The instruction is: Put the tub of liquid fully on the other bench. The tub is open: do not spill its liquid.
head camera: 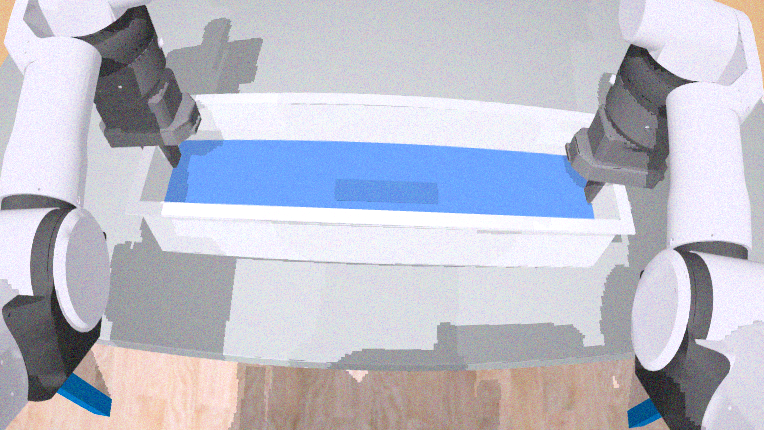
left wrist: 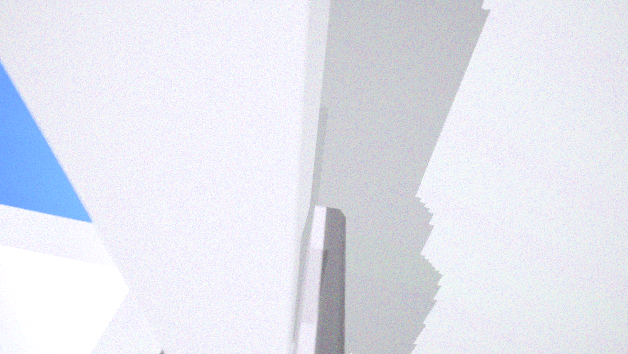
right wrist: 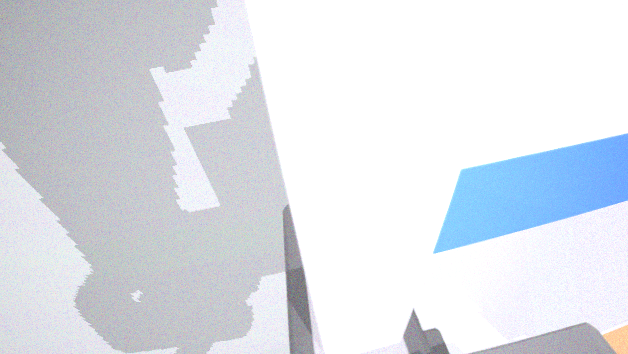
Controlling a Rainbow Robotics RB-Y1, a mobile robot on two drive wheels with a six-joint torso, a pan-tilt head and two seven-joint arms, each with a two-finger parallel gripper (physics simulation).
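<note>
The white open tub (head camera: 374, 243) (left wrist: 200, 150) (right wrist: 375, 125) spans the middle of the head view, long side across, and looks about level. Blue liquid (head camera: 294, 165) (left wrist: 30, 150) (right wrist: 525, 195) lies inside it with a flat surface. My left gripper (head camera: 173, 154) (left wrist: 286, 221) is shut on the tub's end wall at the picture's left. My right gripper (head camera: 592, 191) (right wrist: 324, 214) is shut on the opposite end wall. The tub is over a grey bench top (head camera: 342, 309) (left wrist: 550, 150) (right wrist: 75, 125); I cannot tell how large any gap under it is. Its underside is hidden.
The bench's near edge runs across the lower part of the head view, with wooden floor (head camera: 374, 395) below it. Blue bars (head camera: 85, 395) (head camera: 644, 412) show at both lower sides, partly behind my arms. Shadows of the arms and tub fall on the bench.
</note>
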